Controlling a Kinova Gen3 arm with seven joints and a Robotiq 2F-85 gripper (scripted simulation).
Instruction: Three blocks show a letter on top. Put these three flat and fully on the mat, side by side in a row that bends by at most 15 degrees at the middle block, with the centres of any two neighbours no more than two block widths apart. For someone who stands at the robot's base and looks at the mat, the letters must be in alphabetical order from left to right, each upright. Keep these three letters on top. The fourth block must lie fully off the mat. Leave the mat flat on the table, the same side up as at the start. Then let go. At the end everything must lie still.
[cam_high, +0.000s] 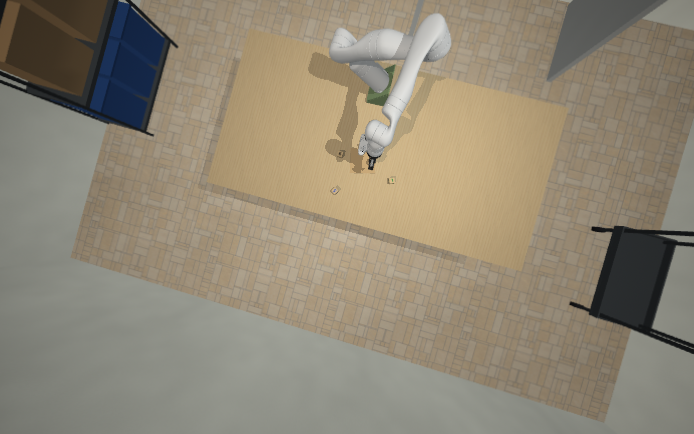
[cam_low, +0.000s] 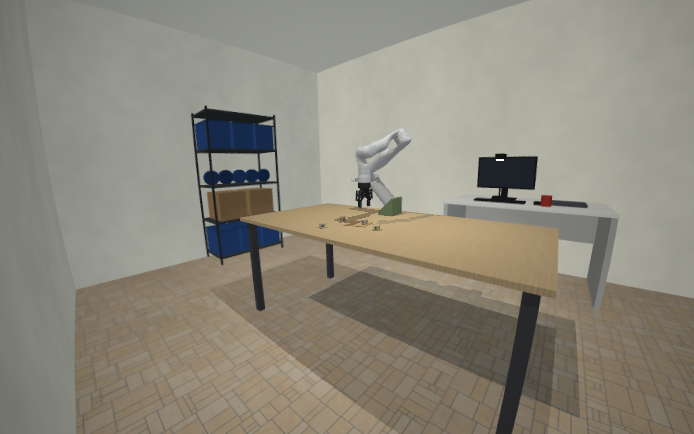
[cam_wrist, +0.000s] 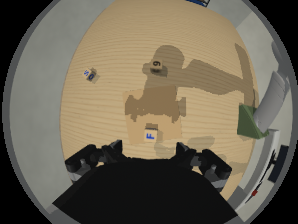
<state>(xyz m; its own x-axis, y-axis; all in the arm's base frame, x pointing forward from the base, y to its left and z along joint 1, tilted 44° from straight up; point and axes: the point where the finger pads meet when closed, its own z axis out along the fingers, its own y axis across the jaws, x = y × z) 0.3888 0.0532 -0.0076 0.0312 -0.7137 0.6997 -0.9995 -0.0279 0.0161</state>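
Right now the green-marked block is 130 mm to the left of my hand, 100 mm below it and 70 mm ahead of it. Round my hand: tan mat 110 mm below, 50 mm to the right.
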